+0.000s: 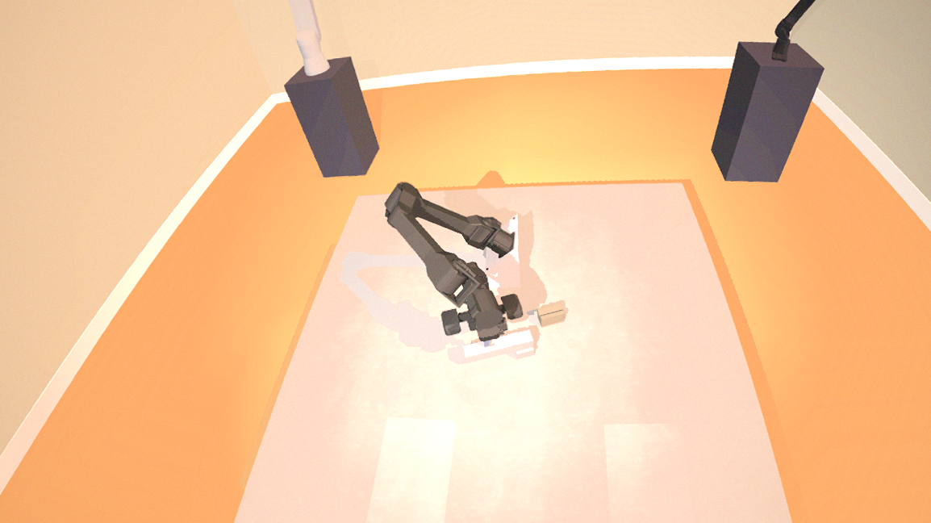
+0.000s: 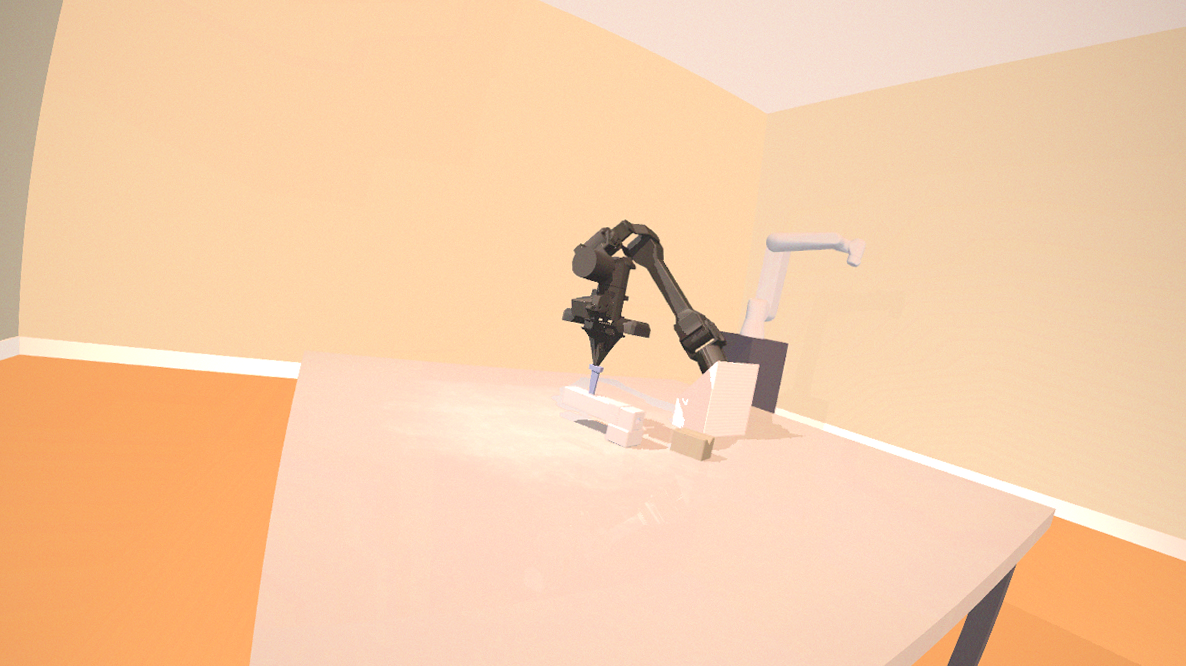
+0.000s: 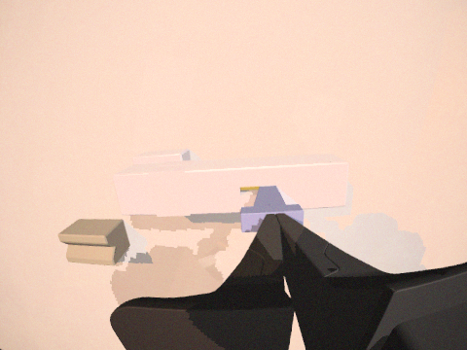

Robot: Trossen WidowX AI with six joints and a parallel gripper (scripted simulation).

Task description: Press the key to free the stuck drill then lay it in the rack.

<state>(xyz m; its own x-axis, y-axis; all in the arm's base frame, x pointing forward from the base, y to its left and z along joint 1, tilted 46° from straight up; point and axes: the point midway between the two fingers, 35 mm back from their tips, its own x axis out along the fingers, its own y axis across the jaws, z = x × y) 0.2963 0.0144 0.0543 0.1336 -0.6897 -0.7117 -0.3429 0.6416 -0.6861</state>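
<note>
Now: the small purple piece 30 mm below my gripper tip. The rest, counted from my gripper tip: olive-brown block (160 mm to the left, 140 mm behind, 110 mm below); then yellow drill (80 mm below, 50 mm to the left, 20 mm behind).
</note>
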